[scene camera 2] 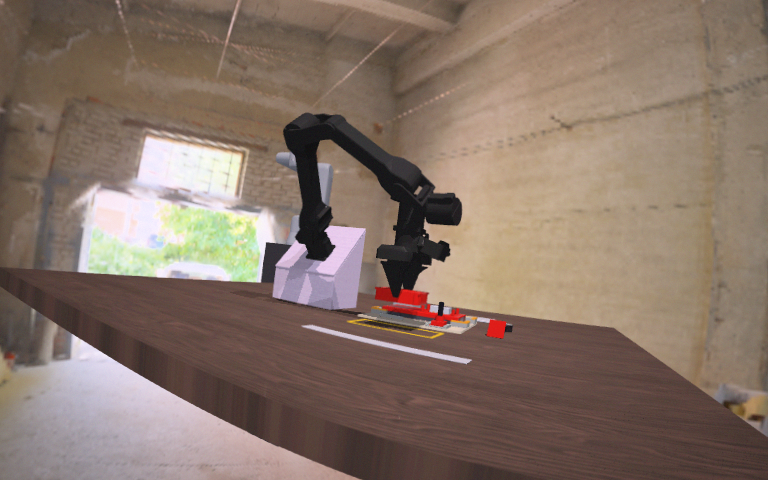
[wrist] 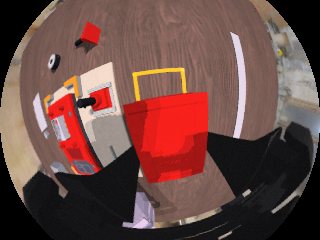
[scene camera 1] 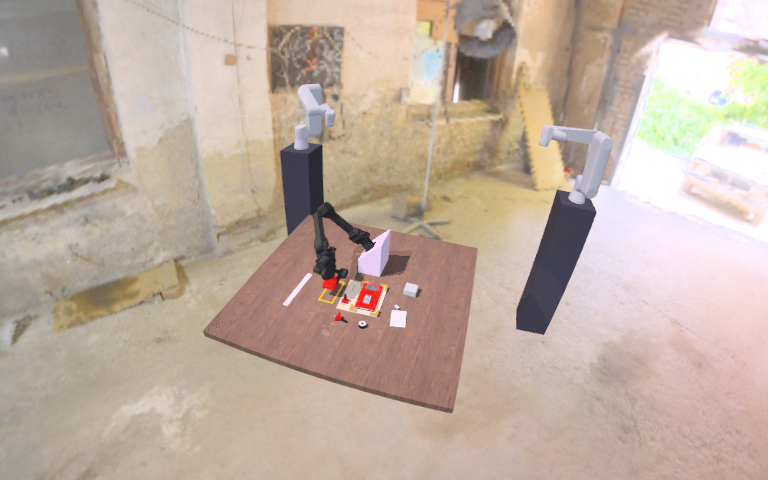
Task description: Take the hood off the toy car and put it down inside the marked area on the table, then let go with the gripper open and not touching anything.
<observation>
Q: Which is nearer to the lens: the toy car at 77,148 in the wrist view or the red hood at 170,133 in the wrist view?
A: The red hood.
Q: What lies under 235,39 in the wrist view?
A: A white strip.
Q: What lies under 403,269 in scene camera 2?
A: My gripper.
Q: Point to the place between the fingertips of my gripper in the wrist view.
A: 171,141
</observation>
